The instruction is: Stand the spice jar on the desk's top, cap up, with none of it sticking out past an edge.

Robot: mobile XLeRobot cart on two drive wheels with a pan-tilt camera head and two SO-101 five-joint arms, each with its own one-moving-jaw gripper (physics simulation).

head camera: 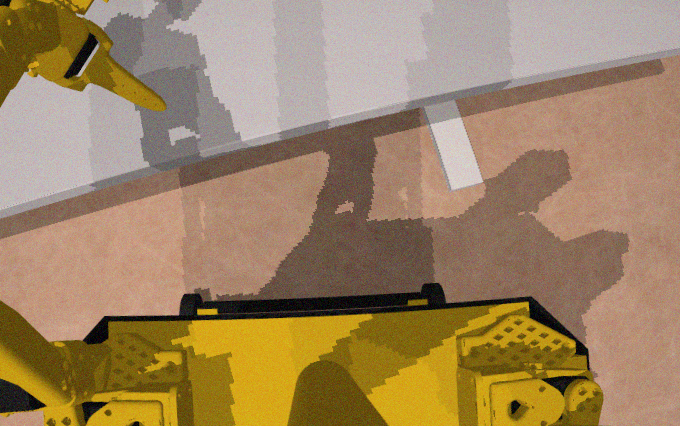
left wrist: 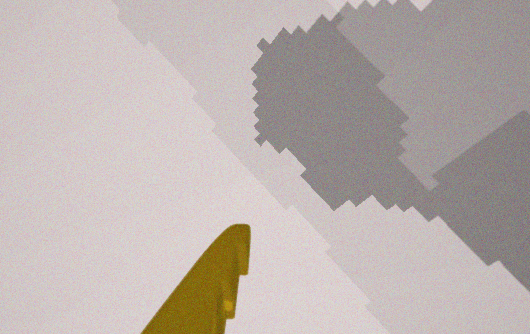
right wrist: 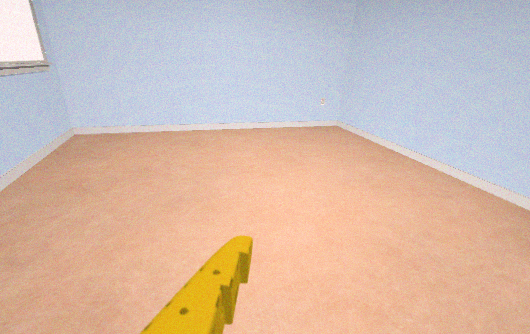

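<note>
The desk has a pale grey-white top, which fills the upper part of the head view and the background of the left wrist view. The spice jar does not show in any view. My left gripper is open and empty over the desk top, at the upper left of the head view; one notched jaw shows in the left wrist view and its moving jaw is out of that picture. My right gripper is open and empty, with one notched jaw in its wrist view, facing the floor and walls.
The desk's near edge slants across the head view, rising to the right. A white desk foot sticks out below it over the tan floor. My yellow cart fills the bottom. Blue walls stand beyond the floor.
</note>
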